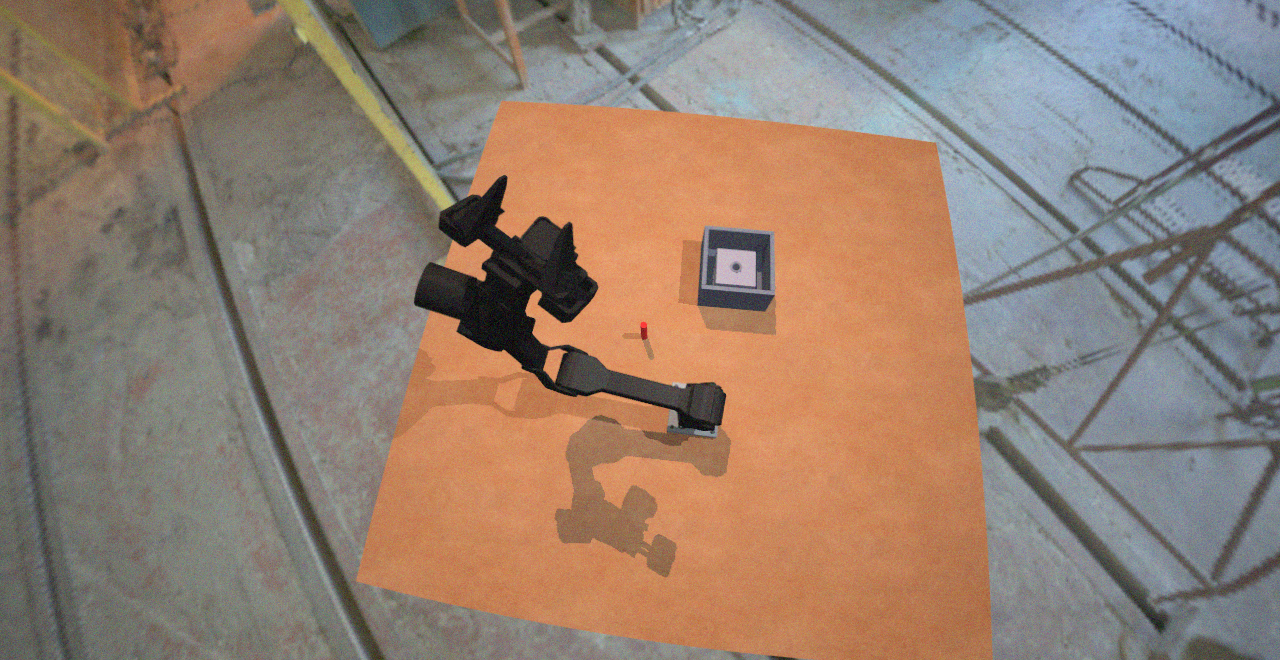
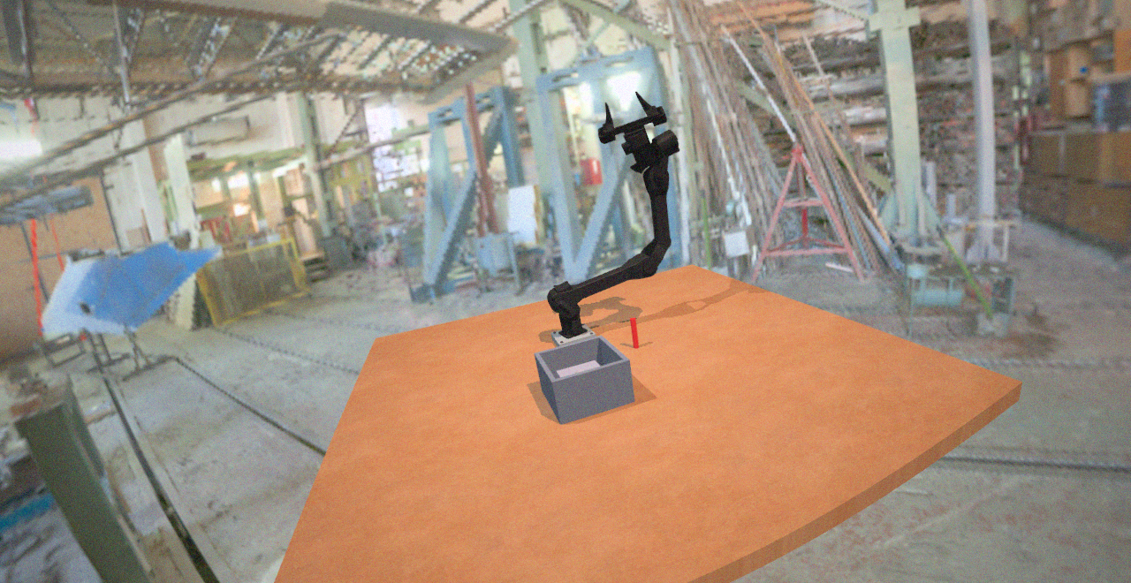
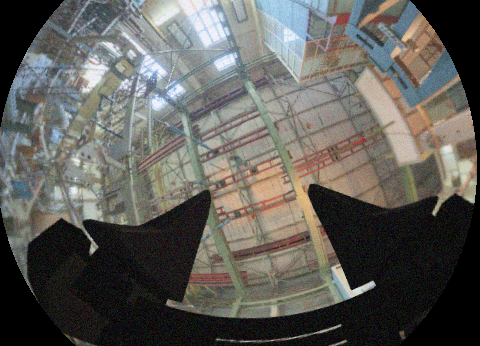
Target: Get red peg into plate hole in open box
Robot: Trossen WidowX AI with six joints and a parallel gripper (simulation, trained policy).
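My gripper tip is 6 cm short of the red peg, 10 cm to the left of it and 60 cm above it. The rest, counted from my gripper tip: grey box: 19 cm ahead, 32 cm to the right, 61 cm below; pale plate: 19 cm ahead, 32 cm to the right, 59 cm below.
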